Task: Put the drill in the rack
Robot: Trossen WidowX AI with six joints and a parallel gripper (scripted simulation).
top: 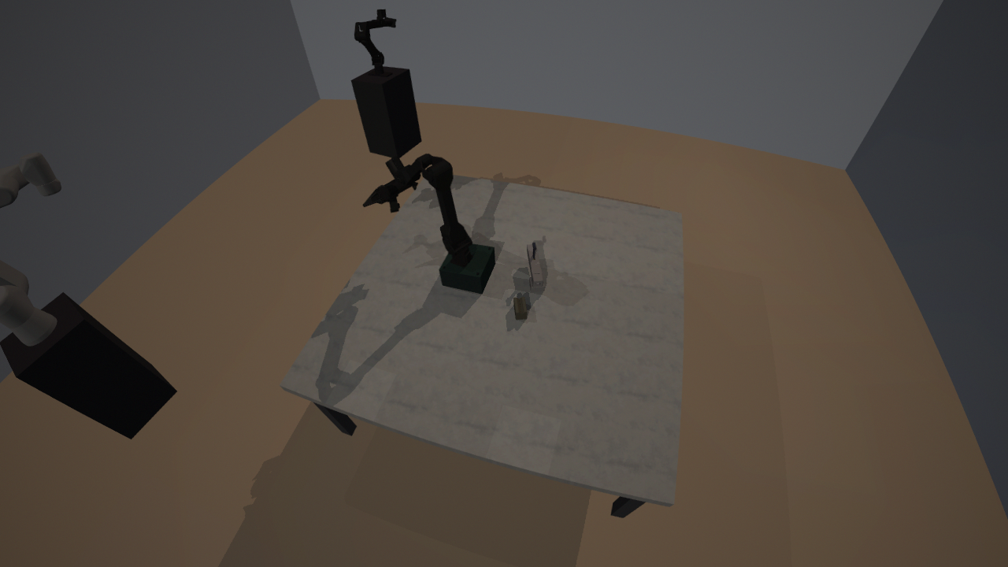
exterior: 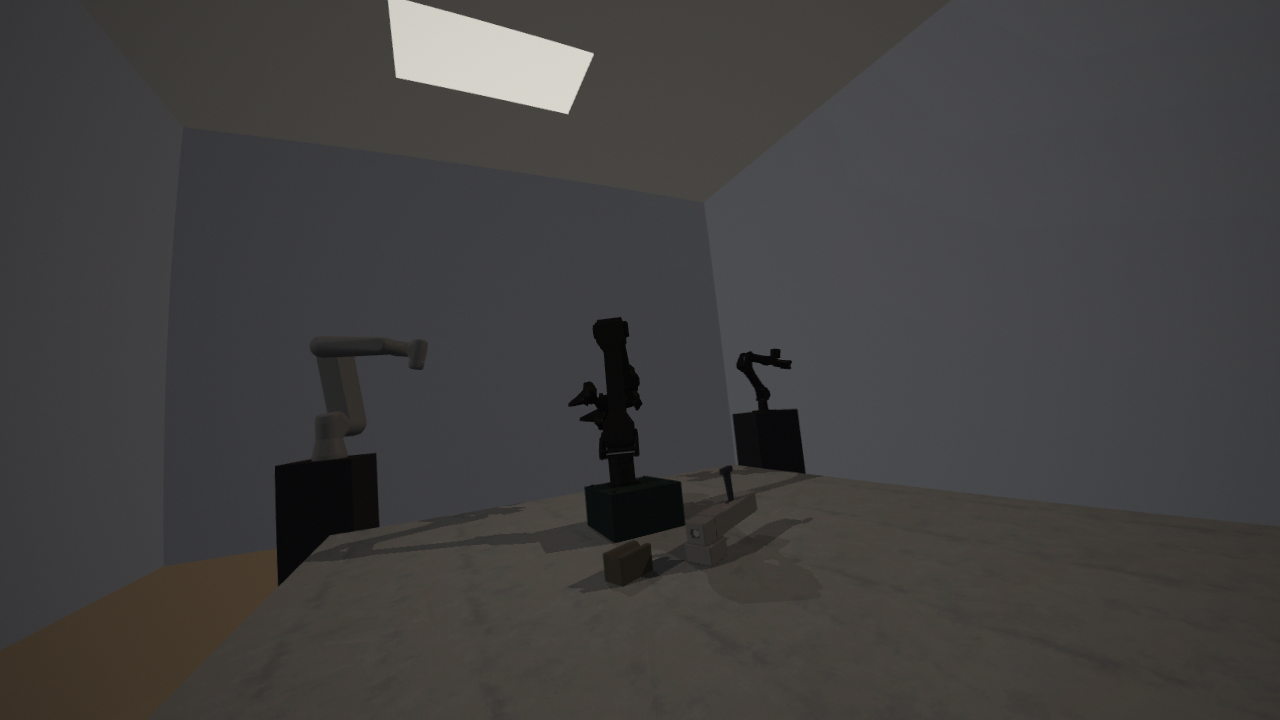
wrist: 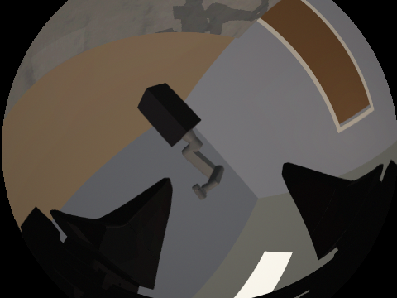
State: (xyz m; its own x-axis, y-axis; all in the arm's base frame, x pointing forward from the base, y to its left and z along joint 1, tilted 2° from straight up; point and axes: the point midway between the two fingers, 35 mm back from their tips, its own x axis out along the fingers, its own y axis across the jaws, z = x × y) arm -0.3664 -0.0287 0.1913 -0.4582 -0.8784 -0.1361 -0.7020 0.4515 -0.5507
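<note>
Now: the drill 65 cm ahead of my gripper tip, 16 cm to the left of it and 21 cm below it. From my gripper tip the other things lie so: rack (66 cm ahead, 24 cm below).
</note>
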